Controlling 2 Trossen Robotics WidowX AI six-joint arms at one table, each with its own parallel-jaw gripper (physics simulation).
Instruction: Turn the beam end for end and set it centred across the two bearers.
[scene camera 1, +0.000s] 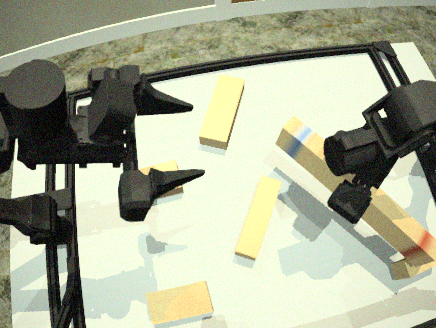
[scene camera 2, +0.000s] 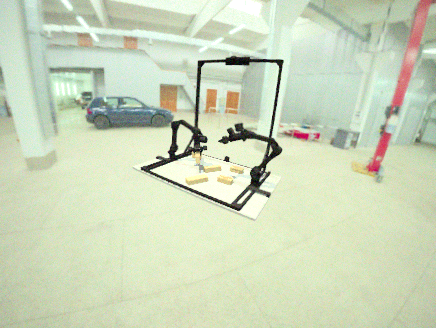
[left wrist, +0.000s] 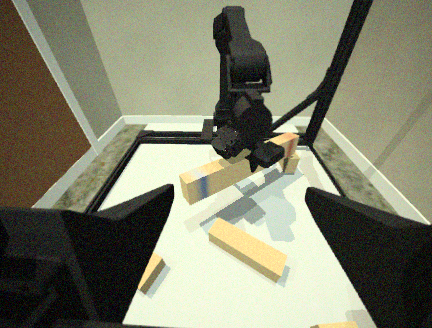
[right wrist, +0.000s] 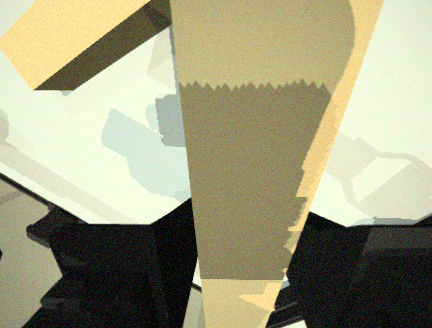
The left gripper (scene camera 1: 198, 138) is open, holding nothing. The right gripper (scene camera 1: 354, 197) holds a beam (scene camera 1: 384, 215); nothing else touches it.
The beam also shows in the left wrist view (left wrist: 197, 184) and in the right wrist view (right wrist: 262, 96). The left gripper also shows in the left wrist view (left wrist: 239, 191). The right gripper also shows in the left wrist view (left wrist: 247, 168) and in the right wrist view (right wrist: 233, 195).
